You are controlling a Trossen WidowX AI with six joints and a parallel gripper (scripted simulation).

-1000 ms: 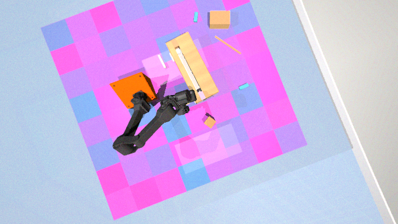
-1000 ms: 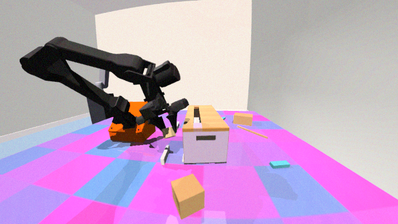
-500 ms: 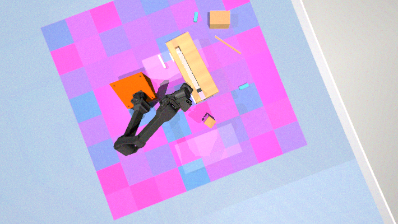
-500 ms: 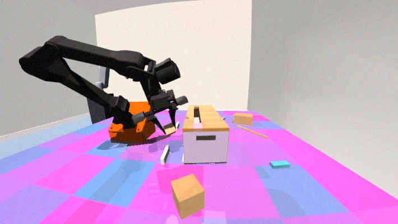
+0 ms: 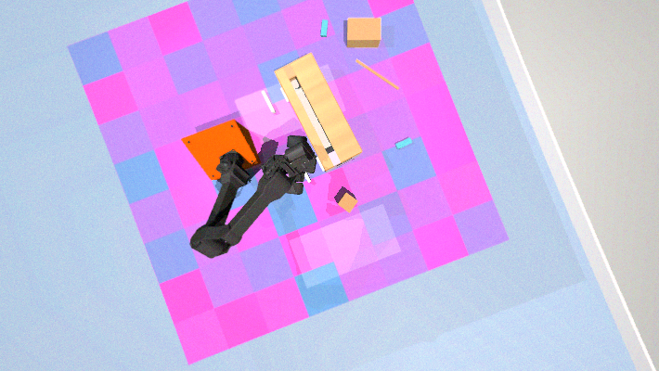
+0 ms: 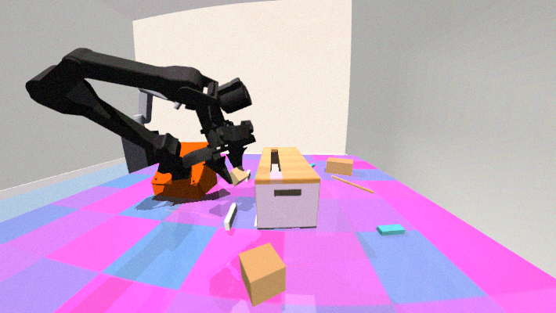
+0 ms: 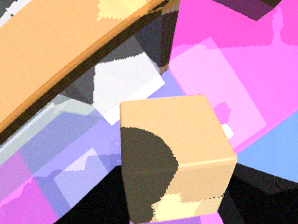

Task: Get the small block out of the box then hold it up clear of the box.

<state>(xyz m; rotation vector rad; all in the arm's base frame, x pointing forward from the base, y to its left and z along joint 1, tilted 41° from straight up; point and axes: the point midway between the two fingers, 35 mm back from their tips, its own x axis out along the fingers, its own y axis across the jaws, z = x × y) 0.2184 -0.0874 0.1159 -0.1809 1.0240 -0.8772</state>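
Now: the small tan block 1 cm above my gripper tip. Round my gripper tip: larger tan box: 42 cm ahead, 35 cm to the left, 8 cm below; then thin stick: 40 cm ahead, 19 cm to the left, 10 cm below.
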